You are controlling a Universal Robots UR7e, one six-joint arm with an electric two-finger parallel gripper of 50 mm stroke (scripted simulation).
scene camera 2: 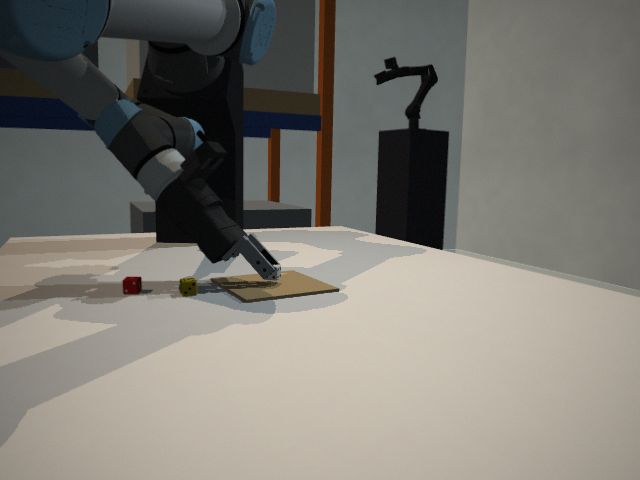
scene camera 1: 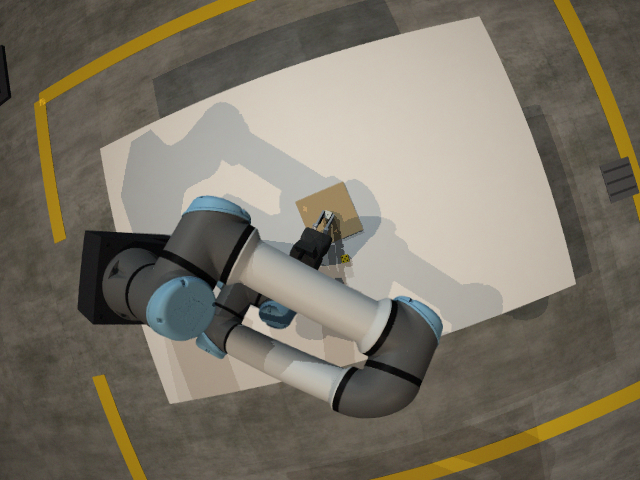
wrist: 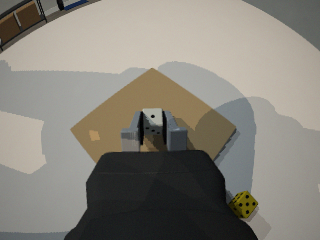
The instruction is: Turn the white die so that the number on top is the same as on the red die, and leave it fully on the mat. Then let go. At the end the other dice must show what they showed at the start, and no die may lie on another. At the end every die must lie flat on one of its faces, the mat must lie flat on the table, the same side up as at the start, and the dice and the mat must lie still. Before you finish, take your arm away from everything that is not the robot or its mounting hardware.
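Observation:
Scene camera 1 shows me my gripper, and in the wrist view I can see my gripper too. There is also a tan mat in the pictures.

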